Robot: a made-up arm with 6 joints. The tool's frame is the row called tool. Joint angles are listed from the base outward. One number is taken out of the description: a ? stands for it. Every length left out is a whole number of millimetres.
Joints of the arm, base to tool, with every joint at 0 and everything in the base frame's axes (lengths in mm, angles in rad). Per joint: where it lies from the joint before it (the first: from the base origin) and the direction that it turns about. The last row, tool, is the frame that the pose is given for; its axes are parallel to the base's.
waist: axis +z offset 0 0 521
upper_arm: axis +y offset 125 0 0
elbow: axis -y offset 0 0 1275
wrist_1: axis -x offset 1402 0 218
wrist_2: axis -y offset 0 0 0
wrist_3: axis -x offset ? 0 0
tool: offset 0 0 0
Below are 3 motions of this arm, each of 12 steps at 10 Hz.
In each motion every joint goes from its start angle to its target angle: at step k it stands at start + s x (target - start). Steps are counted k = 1, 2, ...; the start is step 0. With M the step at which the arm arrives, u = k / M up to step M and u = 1 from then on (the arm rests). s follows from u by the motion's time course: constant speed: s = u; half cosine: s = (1 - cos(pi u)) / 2; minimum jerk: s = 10 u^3 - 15 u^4 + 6 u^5.
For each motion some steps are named. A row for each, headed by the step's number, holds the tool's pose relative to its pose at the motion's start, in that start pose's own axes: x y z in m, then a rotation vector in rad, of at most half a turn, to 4 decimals.
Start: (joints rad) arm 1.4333 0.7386 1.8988 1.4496 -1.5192 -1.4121
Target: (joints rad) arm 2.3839 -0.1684 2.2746 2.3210 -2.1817 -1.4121
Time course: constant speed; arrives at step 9
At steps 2, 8, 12:
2: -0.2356 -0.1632 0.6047 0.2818 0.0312 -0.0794
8: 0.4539 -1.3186 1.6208 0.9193 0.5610 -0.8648
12: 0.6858 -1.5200 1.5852 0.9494 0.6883 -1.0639

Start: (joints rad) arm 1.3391 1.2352 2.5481 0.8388 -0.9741 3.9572
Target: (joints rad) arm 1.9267 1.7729 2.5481 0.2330 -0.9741 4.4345
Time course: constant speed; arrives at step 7
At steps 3, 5, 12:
3: -0.2288 -0.6028 -0.3674 -0.1049 0.3529 -0.4147
5: -0.5501 -0.9616 -0.5838 -0.1769 0.6206 -0.6565
12: -0.9817 -1.2620 -0.7385 -0.2460 0.9072 -0.8709

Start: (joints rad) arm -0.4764 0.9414 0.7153 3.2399 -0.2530 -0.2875
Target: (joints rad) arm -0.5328 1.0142 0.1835 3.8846 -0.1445 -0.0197
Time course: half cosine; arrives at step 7
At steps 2, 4, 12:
2: -0.0172 0.0611 0.1847 -0.1632 -0.1393 -0.0001
4: -0.1317 0.1925 0.5827 -0.5113 -0.4563 -0.0672
12: -0.3226 0.2977 0.9098 -0.8013 -0.7378 -0.2148

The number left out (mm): 138
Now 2 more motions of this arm.
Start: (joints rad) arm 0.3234 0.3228 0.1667 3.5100 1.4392 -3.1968
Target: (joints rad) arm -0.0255 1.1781 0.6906 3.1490 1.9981 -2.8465
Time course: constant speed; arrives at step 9
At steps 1, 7, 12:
1: 0.1157 -0.0349 0.0966 -0.0110 0.1112 0.0403
7: 1.0047 -0.2820 0.4446 -0.0871 0.7051 0.4350
12: 1.3488 -0.3581 0.4539 -0.1141 0.8632 0.6225

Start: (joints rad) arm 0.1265 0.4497 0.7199 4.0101 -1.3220 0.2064
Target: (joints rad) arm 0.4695 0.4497 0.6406 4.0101 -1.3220 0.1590
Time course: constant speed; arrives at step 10
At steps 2, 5, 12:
2: 0.0869 -0.0950 -0.0494 0.0671 0.0388 0.0117
5: 0.2160 -0.2306 -0.1404 0.1674 0.0980 0.0268
12: 0.4234 -0.4344 -0.3353 0.3338 0.1996 0.0451

